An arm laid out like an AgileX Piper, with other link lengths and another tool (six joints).
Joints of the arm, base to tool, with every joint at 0 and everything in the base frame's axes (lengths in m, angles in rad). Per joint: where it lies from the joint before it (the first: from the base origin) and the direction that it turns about. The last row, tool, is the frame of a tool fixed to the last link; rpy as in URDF.
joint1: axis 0 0 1 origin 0 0 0.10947
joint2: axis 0 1 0 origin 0 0 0
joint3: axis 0 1 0 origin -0.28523 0 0.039
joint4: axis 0.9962 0 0.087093 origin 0.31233 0 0.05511
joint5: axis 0 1 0 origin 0 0 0
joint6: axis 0.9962 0 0.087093 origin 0.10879 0 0.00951
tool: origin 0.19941 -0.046 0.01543 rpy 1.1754 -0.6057 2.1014
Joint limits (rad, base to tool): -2.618..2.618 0..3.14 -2.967..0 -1.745..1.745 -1.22..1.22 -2.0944..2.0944
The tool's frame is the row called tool.
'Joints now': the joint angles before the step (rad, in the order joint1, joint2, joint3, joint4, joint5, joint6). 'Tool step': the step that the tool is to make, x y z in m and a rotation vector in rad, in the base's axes. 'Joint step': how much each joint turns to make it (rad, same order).
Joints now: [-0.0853 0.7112 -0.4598 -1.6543 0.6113 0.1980]
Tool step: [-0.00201 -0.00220 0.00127 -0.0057 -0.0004 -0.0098]
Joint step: [0.0000 0.0000 0.0000 -0.0039 0.0106 -0.0001]
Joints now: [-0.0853 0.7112 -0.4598 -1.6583 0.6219 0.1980]
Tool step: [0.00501 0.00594 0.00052 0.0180 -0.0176 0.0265]
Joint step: [0.0001 0.0001 0.0000 -0.0121 -0.0276 0.0328]
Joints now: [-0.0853 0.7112 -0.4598 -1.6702 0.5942 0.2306]
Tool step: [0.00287 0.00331 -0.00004 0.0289 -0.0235 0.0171]
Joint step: [-0.0018 0.0000 0.0000 -0.0079 -0.0214 0.0422]
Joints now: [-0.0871 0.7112 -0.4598 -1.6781 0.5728 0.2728]
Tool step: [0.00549 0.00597 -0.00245 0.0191 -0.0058 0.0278]
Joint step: [-0.0036 0.0015 0.0000 -0.0008 -0.0334 0.0176]
